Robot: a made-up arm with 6 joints.
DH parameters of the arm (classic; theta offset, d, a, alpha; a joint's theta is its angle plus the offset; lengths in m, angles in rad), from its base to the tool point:
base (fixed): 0 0 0 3.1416
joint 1: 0 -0.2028 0.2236 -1.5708
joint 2: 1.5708 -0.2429 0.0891 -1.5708
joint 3: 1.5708 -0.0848 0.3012 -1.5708
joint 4: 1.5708 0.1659 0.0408 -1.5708
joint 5: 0 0.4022 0.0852 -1.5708
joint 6: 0.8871 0 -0.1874 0
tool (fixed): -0.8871 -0.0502 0 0
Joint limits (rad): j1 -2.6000..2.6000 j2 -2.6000..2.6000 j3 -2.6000..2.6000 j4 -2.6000..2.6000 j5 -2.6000..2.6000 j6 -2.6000..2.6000
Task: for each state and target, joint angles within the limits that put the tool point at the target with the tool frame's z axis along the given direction. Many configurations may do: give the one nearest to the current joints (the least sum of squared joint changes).
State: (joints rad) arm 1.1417 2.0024 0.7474 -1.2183 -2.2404 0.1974
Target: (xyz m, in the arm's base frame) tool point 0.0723 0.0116 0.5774 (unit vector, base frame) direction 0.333 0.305 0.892
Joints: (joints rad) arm 0.6033 2.0030 0.2852 -0.6245 -1.8996 0.1590
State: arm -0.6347 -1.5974 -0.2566 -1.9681 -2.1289 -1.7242
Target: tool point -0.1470 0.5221 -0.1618 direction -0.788 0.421 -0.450
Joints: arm -0.9218 -1.4609 -0.2518 -1.0796 -1.9857 -1.3816
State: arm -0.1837 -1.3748 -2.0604 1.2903 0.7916 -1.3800
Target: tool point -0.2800 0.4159 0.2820 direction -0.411 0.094 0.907
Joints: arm -0.8645 -0.5047 -1.2633 0.9074 1.7157 -1.2488
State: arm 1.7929 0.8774 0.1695 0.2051 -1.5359 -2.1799
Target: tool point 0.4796 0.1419 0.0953 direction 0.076 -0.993 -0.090
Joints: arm 0.9059 0.5215 -0.2778 0.7801 -1.8969 -2.3836
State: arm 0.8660 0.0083 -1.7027 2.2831 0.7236 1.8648
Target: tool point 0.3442 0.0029 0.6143 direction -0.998 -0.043 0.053
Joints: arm 1.6710 -0.4518 -1.7594 1.9149 0.3168 2.1731
